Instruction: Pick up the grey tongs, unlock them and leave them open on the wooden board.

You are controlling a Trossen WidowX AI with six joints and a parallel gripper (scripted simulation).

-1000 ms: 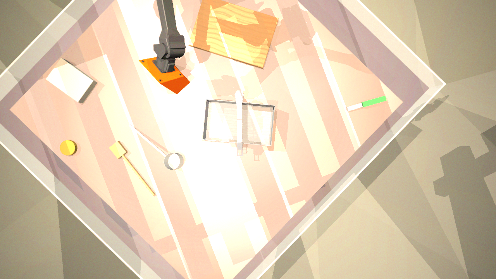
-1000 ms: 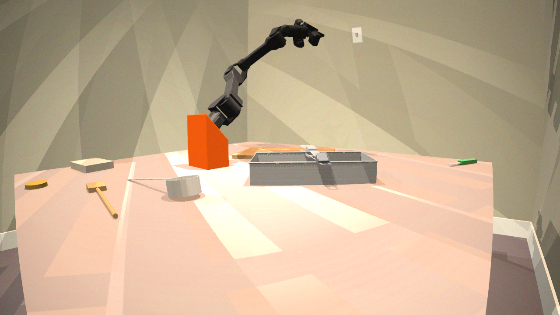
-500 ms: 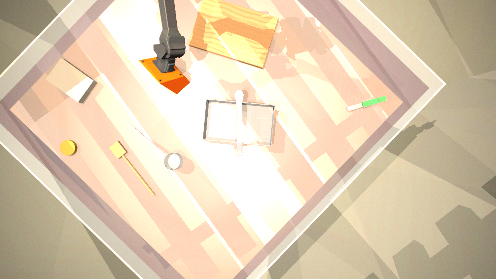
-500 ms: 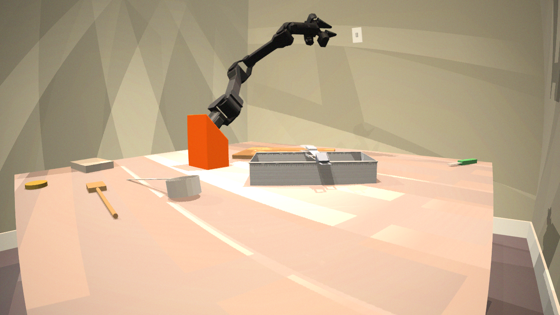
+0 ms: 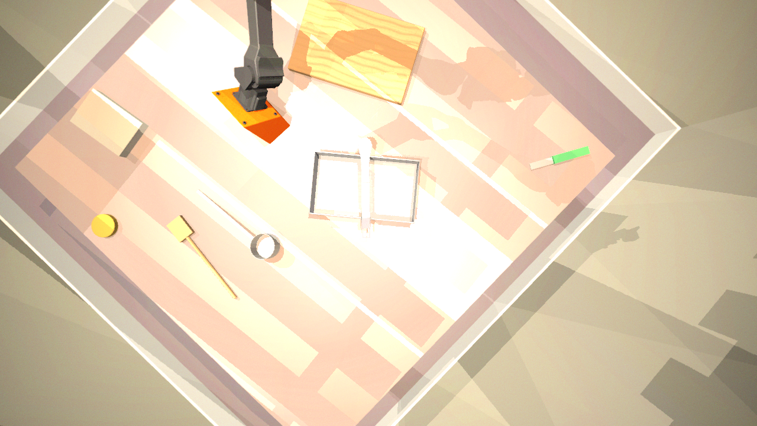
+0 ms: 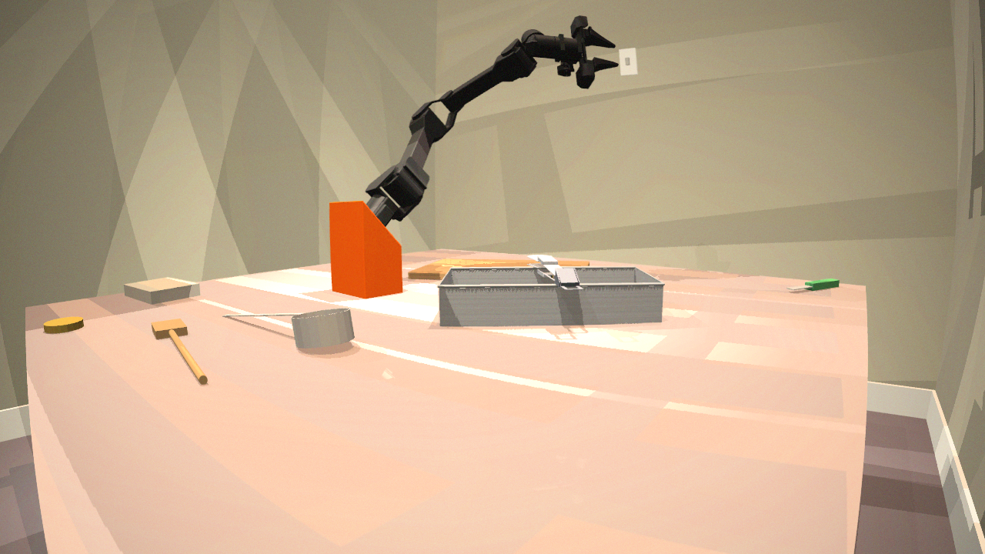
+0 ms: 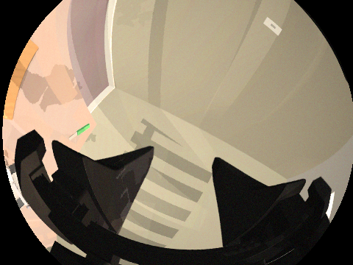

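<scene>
Right now the grey roasting tin is 160 mm ahead of my gripper tip, 450 mm to the right of it and 490 mm below it. Round my gripper tip: pale block 480 mm behind, 920 mm to the right, 500 mm below; wooden board 180 mm behind, 200 mm to the right, 510 mm below; green-handled tool 460 mm ahead, 50 mm to the left, 510 mm below.
</scene>
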